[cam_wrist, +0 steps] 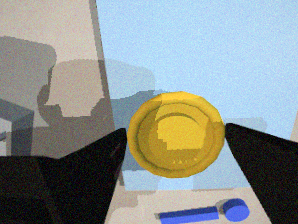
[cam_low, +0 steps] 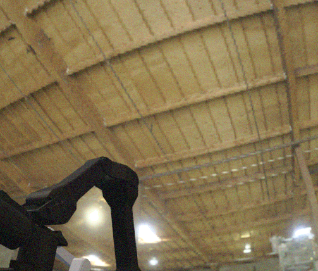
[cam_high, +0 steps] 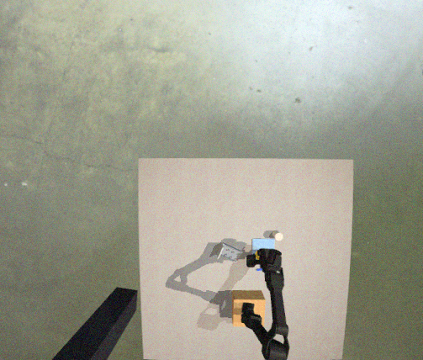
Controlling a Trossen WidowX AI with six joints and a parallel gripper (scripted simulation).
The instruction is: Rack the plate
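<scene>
My gripper tip is now 10 mm below the yellow plate. From my gripper tip the other things lie so: blue spoon: 90 mm behind, 40 mm to the right; then light blue mat: 20 mm to the right, 20 mm ahead, 10 mm below; then white cup: 130 mm ahead, 80 mm to the right, 20 mm above.
</scene>
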